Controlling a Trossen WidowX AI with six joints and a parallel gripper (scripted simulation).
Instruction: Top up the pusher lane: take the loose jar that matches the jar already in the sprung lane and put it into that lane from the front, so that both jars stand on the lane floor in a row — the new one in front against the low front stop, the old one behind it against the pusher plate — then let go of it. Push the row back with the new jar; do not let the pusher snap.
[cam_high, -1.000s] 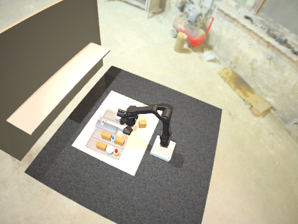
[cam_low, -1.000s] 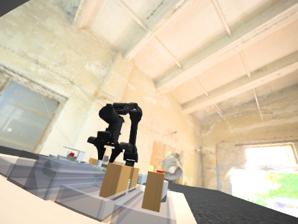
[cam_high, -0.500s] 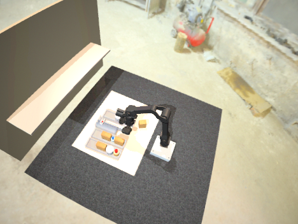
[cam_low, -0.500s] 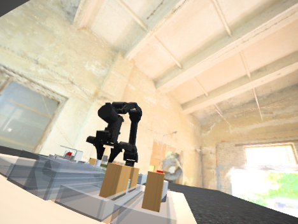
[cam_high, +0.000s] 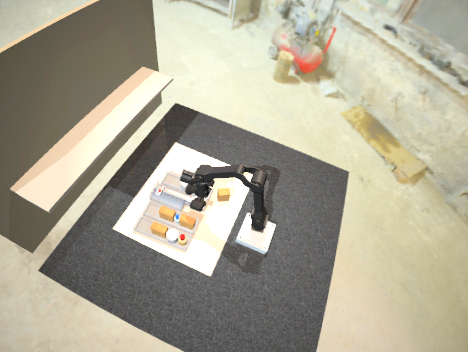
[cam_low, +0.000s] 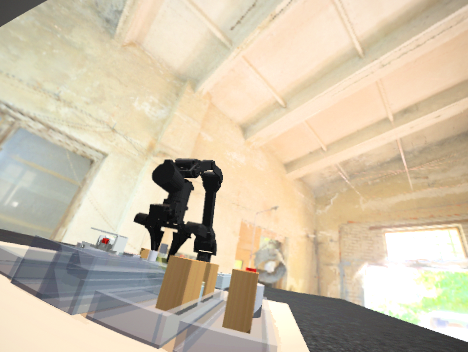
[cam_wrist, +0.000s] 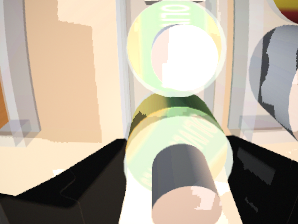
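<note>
My gripper tip is now 8 cm short of the white board, 2 cm to the left of it and 6 cm above it. Also, from my gripper tip: lane: 16 cm ahead, 1 cm to the left, 4 cm below; then brown block: 9 cm behind, 9 cm to the right, 2 cm below; then white pusher plate: 15 cm ahead, 2 cm to the left, 1 cm below.
</note>
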